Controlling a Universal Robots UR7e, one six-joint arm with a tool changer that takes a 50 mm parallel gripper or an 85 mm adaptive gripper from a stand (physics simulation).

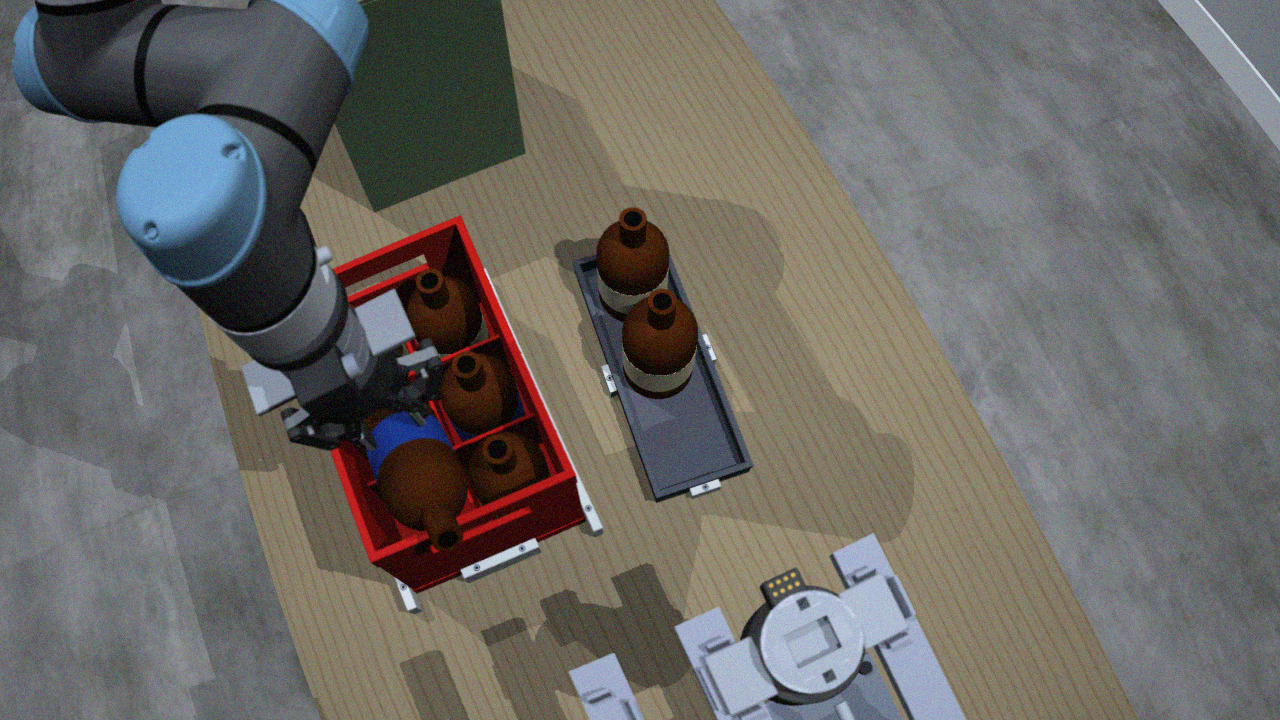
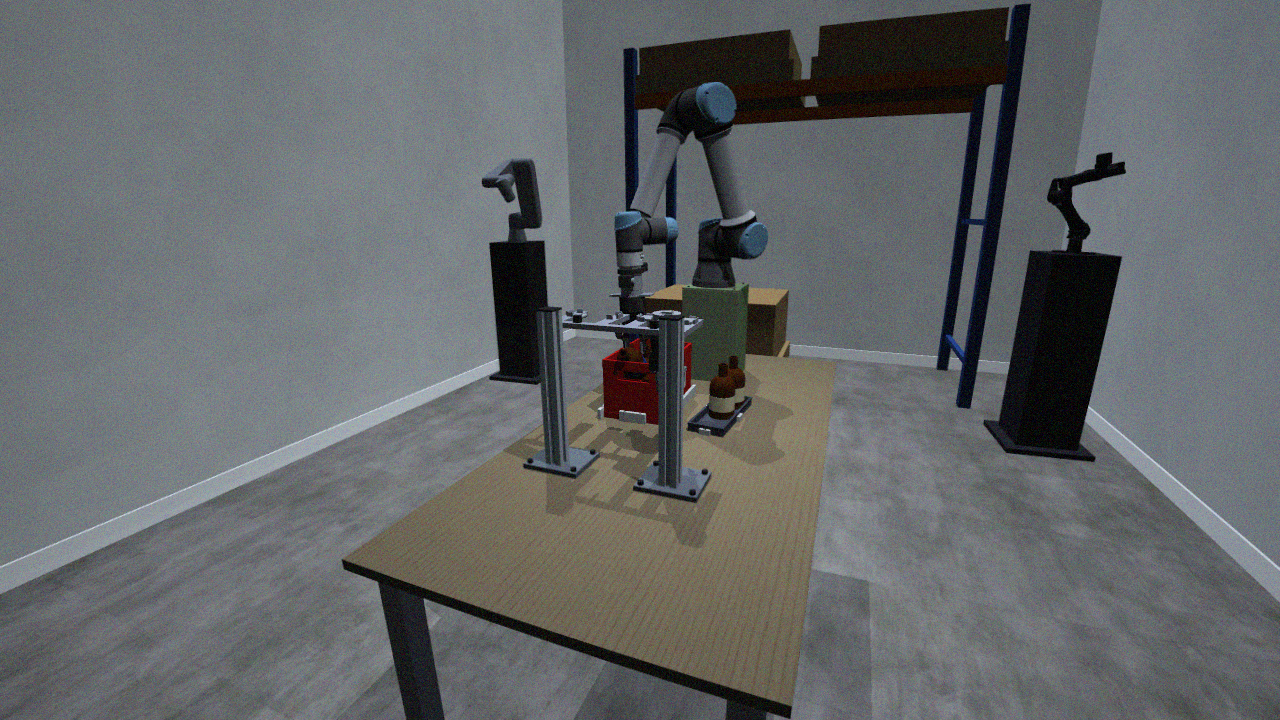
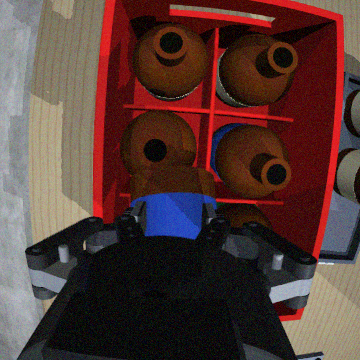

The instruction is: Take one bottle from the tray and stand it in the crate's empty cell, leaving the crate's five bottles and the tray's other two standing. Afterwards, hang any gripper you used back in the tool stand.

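Frame: origin at the arm's base, x ahead, y left, z up, level; centimetres.
Seen in the pictures: arm's base, origin of the base link: [image 2: 713, 285].
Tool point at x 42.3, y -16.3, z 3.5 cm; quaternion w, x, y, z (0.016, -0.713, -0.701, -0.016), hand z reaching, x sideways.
Offsets run from my tool point to a thing's top centre. "*": to the spot under its first point.
A brown bottle with a blue label @[dx +5.1, dy +1.0, dz -14.7 cm] [image 1: 422, 485] [image 3: 172, 182] is tilted in the red crate @[dx -3.3, dy +4.3, dz -18.7 cm] [image 1: 521, 362] [image 2: 626, 394] [image 3: 336, 100], its neck at the wall on the tool-stand side. My gripper [image 1: 393, 420] [image 3: 174, 220] is shut on it at the blue label, near the base end. The bottle's base is hidden. Five other crate bottles are in their cells; the one beside the held bottle @[dx -4.1, dy -0.5, dz -19.6 cm] [image 3: 157, 137] is very close to its base. Two bottles @[dx -9.2, dy +28.8, dz -20.2 cm] [image 1: 632, 255] @[dx -0.3, dy +27.1, dz -20.2 cm] [image 1: 659, 340] stand on the dark tray @[* dx +9.1, dy +25.6, dz -35.7 cm] [image 1: 689, 447] [image 3: 342, 225].
The tool stand [image 2: 669, 402] rises on two posts in front of the crate; a round-topped tool @[dx +31.5, dy +19.1, dz -0.2 cm] [image 1: 810, 644] hangs in it. The green robot pedestal [image 1: 429, 98] [image 2: 716, 331] stands behind the crate. White brackets sit around crate and tray.
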